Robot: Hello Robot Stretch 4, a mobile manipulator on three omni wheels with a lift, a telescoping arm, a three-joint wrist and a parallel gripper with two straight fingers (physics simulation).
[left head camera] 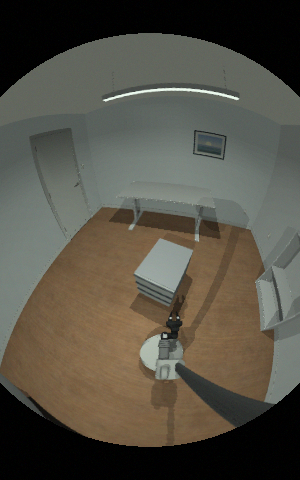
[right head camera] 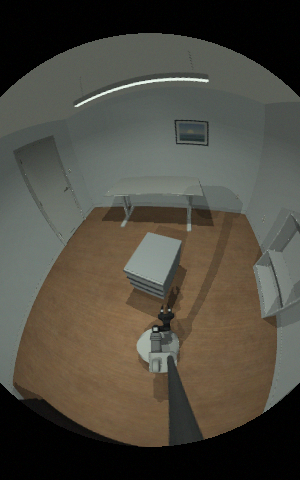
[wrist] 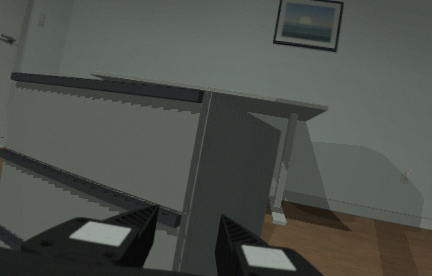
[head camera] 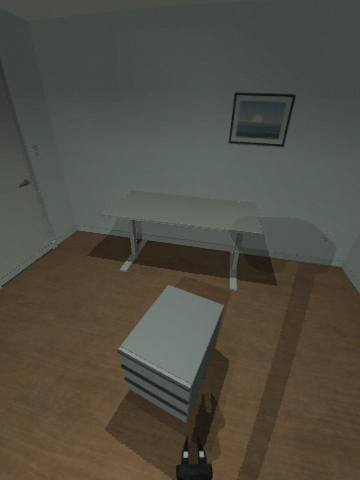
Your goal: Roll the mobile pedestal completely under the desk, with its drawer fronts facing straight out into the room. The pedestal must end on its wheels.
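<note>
The pale grey pedestal (head camera: 172, 332) (left head camera: 164, 262) (right head camera: 153, 256) (wrist: 110, 130) stands upright on the floor in front of the desk, outside it. Its drawer fronts face toward the robot and a little to the left; its wheels are hidden. The desk (head camera: 185, 211) (left head camera: 167, 192) (right head camera: 155, 186) (wrist: 310, 111) stands against the back wall on two legs with long feet. My gripper (head camera: 193, 440) (left head camera: 174, 315) (right head camera: 166, 309) (wrist: 187, 228) is open and empty, close in front of the pedestal's right front corner. In the wrist view that corner edge shows between the fingertips; contact cannot be told.
The desk's right foot (head camera: 233, 277) and left foot (head camera: 127, 262) reach forward on the floor. A white open shelf unit (left head camera: 259, 305) (right head camera: 259, 292) stands at the right wall. A door (left head camera: 57, 180) (right head camera: 42, 185) is at the left. A picture (head camera: 262, 119) hangs above the desk.
</note>
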